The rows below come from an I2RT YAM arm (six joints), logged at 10 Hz.
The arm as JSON. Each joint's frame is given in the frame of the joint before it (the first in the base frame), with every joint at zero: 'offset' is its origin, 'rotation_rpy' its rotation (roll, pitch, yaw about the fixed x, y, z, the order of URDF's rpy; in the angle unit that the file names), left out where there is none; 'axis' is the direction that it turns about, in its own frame. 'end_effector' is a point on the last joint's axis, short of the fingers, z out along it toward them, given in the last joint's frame.
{
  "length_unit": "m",
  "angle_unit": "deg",
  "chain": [
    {
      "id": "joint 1",
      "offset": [
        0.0,
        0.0,
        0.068
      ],
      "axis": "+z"
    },
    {
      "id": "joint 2",
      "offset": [
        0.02,
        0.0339,
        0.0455
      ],
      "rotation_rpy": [
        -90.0,
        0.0,
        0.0
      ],
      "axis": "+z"
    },
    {
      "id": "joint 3",
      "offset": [
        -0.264,
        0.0,
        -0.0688
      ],
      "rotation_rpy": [
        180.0,
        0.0,
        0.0
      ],
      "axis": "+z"
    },
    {
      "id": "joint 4",
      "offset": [
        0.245,
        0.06,
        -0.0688
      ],
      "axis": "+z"
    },
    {
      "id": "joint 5",
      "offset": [
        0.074,
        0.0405,
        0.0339
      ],
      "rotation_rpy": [
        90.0,
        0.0,
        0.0
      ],
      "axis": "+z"
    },
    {
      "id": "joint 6",
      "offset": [
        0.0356,
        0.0,
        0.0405
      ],
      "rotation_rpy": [
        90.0,
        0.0,
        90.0
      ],
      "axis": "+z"
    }
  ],
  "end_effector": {
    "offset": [
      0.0,
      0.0,
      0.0
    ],
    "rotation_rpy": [
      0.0,
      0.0,
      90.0
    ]
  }
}
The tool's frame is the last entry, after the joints.
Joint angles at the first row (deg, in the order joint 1, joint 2, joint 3, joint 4, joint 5, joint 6):
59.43, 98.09, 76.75, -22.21, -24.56, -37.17
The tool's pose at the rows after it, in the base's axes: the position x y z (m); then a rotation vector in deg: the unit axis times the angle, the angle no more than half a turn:
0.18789, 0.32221, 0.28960, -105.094, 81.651, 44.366
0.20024, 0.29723, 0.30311, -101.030, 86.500, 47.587
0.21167, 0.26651, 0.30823, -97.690, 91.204, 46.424
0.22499, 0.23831, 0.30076, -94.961, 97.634, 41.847
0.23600, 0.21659, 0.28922, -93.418, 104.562, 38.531
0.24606, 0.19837, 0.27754, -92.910, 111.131, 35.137
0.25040, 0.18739, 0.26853, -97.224, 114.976, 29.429
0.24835, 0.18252, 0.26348, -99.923, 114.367, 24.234
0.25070, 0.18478, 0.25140, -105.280, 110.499, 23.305
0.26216, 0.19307, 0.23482, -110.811, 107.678, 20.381
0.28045, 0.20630, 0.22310, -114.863, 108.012, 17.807
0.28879, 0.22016, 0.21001, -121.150, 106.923, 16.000
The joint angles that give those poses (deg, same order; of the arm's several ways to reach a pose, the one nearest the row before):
57.15, 95.00, 77.61, -24.95, -28.43, -34.39
53.03, 92.00, 77.48, -28.31, -31.76, -31.66
48.31, 88.57, 75.64, -31.57, -32.58, -31.64
43.47, 86.73, 73.29, -34.52, -30.72, -32.89
39.44, 86.55, 71.85, -38.10, -29.20, -34.10
35.91, 87.36, 71.33, -42.11, -27.34, -35.94
34.20, 88.71, 72.01, -47.46, -23.62, -40.75
34.02, 88.03, 70.51, -47.50, -20.31, -43.73
34.10, 89.47, 69.40, -46.37, -20.52, -48.81
34.34, 93.70, 70.35, -45.06, -18.89, -53.67
34.66, 99.95, 75.20, -46.49, -16.64, -56.09
35.90, 105.00, 78.93, -48.83, -14.65, -59.29

